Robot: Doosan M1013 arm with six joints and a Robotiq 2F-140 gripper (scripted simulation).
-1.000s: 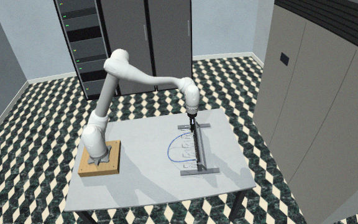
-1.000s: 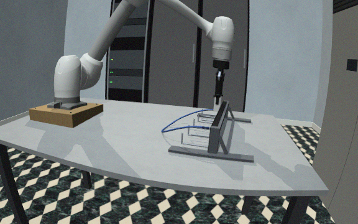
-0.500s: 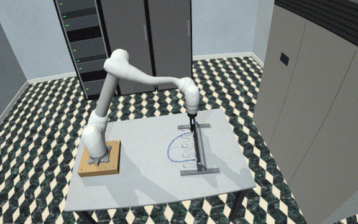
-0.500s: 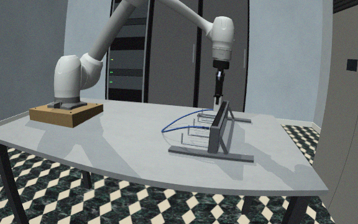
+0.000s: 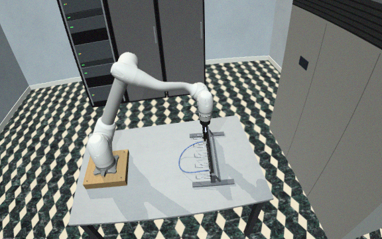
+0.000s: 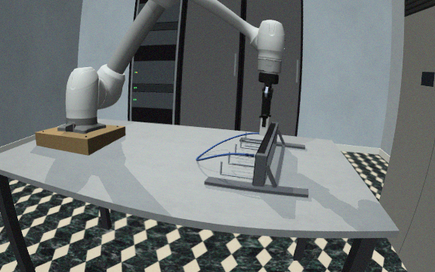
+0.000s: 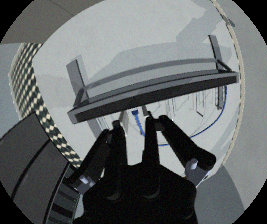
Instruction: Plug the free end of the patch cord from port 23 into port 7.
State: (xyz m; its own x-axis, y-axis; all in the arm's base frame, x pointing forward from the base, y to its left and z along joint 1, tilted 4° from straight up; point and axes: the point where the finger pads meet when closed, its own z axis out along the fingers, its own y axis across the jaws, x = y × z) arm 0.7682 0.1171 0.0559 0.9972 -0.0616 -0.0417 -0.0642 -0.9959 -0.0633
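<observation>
Now: the plug 1 cm ahead of my hand and 3 cm below it.
</observation>
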